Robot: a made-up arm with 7 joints. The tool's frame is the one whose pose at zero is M.
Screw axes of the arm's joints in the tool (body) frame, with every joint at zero. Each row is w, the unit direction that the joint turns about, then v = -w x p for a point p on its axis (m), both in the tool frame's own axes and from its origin. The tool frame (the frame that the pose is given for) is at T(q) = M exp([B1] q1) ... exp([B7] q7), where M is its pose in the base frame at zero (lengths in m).
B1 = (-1, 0, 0, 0, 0.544, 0.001)
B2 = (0, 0, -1, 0.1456, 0.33, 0)
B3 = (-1, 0, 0, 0, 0.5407, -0.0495)
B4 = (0, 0, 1, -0.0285, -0.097, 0)
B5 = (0, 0, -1, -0.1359, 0.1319, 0)
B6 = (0, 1, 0, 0.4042, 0, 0.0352)
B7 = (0, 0, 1, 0.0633, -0.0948, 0)
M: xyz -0.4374 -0.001 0.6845 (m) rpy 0 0 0 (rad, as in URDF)
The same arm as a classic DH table. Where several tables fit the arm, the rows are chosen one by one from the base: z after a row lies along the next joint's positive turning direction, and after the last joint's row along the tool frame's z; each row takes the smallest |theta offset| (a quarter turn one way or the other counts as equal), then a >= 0, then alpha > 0; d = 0 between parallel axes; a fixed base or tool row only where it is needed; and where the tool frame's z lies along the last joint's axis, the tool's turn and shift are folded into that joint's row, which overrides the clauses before.
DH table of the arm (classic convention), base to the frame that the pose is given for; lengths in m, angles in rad. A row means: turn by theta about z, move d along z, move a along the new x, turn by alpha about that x. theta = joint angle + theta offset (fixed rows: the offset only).
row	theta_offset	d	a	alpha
base (fixed)	-1.5708	0.1405	0	1.5708
joint 1	0	0.1074	0.1466	1.5708
joint 2	0	-0.0033	-0.0961	-1.5708
joint 3	0	0.233	-0.021	-1.5708
joint 4	-0.2092	0	-0.1681	3.1416
joint 5	1.3616	-0.1365	0.0967	-1.5708
joint 6	0	-0.0726	-0.0596	-1.5708
joint 7	0.5887	0	0.114	0
tool (fixed)	2.5529	0.4042	0	0

